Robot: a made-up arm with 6 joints.
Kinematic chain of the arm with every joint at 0, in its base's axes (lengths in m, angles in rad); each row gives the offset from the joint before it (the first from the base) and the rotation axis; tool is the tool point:
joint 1: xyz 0 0 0.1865 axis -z
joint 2: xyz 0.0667 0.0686 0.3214 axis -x
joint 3: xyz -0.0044 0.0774 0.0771 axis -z
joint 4: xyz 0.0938 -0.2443 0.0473 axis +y
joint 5: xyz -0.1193 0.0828 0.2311 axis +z
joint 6: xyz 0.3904 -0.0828 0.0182 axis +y
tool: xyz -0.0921 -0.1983 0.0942
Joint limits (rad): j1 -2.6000..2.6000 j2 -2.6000..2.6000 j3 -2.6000..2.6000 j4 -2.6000..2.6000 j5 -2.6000..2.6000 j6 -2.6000..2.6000
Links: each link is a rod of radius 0.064 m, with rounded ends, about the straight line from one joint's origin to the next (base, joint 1, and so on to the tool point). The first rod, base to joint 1, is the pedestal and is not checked.
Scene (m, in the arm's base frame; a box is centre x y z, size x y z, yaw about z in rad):
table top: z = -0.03
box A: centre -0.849 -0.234 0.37 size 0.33 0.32 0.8 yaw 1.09
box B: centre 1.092 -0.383 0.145 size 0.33 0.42 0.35 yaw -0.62
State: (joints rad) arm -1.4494 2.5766 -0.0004 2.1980 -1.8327 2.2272
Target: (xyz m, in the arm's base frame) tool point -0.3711 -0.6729 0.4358
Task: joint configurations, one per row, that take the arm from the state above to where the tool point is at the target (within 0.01 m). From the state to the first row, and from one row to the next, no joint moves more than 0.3 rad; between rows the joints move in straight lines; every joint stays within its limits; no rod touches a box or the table.
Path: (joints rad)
1: -1.3919 2.5422 0.2297 2.2052 -1.5438 2.3204
2: -1.3343 2.5077 0.4599 2.2123 -1.2549 2.4136
3: -1.2768 2.4733 0.6900 2.2195 -0.9661 2.5068
4: -1.2193 2.4388 0.9202 2.2267 -0.6772 2.6000
5: -1.2708 2.4925 1.1976 2.0867 -0.7839 2.6000
6: -1.3224 2.5463 1.4751 1.9467 -0.8905 2.6000
7: -1.3740 2.6000 1.7526 1.8067 -0.9972 2.6000

